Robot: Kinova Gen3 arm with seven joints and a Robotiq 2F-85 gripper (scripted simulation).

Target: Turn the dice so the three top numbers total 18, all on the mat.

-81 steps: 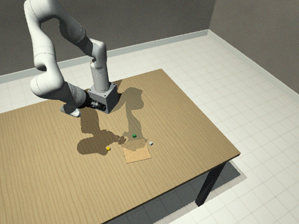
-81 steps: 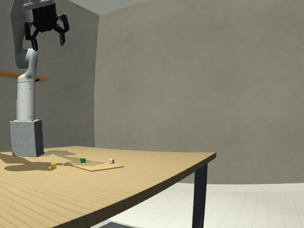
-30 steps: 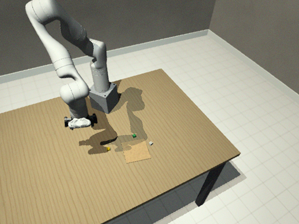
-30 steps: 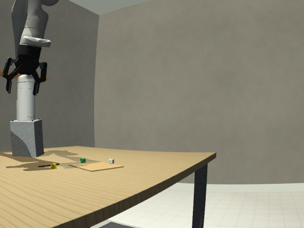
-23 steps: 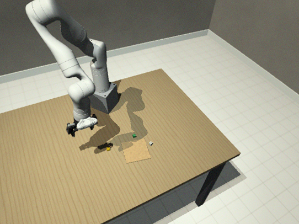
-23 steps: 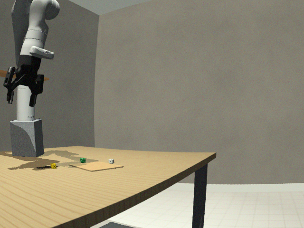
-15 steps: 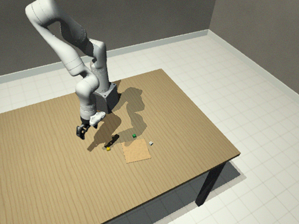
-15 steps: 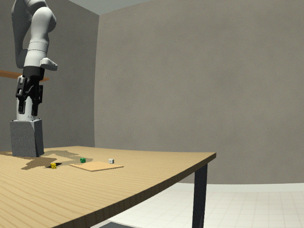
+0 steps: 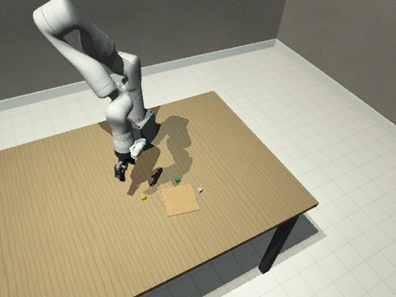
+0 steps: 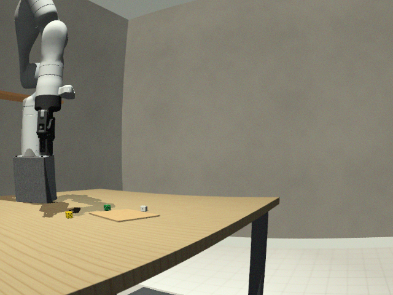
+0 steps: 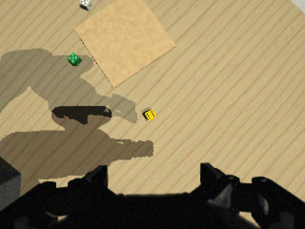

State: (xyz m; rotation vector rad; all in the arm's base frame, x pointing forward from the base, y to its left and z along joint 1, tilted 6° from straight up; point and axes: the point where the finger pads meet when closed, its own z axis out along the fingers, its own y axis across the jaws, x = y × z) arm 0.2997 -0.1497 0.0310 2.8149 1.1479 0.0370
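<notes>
The yellow die is 40 mm ahead of my hand, 40 mm to the left of it and 150 mm below it. From my hand the other things lie so: white die (110 mm ahead, 280 mm to the left, 150 mm below); tan mat (110 mm ahead, 180 mm to the left, 160 mm below); green die (20 mm ahead, 220 mm to the left, 150 mm below).
</notes>
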